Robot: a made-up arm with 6 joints.
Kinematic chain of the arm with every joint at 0, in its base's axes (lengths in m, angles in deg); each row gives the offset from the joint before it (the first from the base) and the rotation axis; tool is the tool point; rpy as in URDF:
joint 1: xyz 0 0 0.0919 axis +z
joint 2: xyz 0 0 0 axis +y
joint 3: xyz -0.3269 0 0.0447 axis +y
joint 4: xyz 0.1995 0 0.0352 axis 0.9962 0 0.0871
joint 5: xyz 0 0 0 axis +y
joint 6: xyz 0.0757 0 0.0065 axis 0.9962 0 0.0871
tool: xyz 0 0 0 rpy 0 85 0
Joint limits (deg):
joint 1: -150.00..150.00
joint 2: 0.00..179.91
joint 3: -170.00..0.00
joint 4: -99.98..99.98
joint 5: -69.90..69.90
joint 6: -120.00..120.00
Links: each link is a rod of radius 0.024 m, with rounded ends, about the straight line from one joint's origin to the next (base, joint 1, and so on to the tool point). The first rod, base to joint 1, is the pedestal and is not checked.
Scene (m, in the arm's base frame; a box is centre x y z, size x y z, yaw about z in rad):
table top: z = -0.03
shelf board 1: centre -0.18 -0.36 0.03 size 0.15 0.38 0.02 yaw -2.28
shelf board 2: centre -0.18 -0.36 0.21 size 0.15 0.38 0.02 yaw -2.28
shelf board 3: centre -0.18 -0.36 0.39 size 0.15 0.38 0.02 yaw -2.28
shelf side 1: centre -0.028 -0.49 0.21 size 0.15 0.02 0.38 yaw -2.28
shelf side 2: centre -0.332 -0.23 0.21 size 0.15 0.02 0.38 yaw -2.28
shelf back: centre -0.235 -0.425 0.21 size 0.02 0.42 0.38 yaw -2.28
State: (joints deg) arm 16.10 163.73 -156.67 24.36 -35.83 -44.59
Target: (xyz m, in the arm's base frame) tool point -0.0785 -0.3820 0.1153
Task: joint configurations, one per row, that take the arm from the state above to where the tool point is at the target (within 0.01 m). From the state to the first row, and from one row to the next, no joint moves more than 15 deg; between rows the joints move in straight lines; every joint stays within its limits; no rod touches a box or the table.
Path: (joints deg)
1: 3.47 158.16 -141.75 27.92 -36.64 -44.59
2: -9.17 152.59 -126.83 31.48 -37.45 -44.59
3: -21.80 147.02 -111.91 35.05 -38.27 -44.59
4: -34.43 141.45 -96.99 38.61 -39.08 -44.59
5: -47.06 135.88 -82.07 42.17 -39.89 -44.59
6: -59.70 130.31 -67.14 45.73 -40.70 -44.59
7: -72.33 124.73 -52.22 49.29 -41.52 -44.59
8: -84.96 119.16 -37.30 52.86 -42.33 -44.59
9: -90.21 123.19 -47.21 51.86 -43.79 -44.59
10: -95.46 127.22 -57.12 50.87 -45.26 -44.59

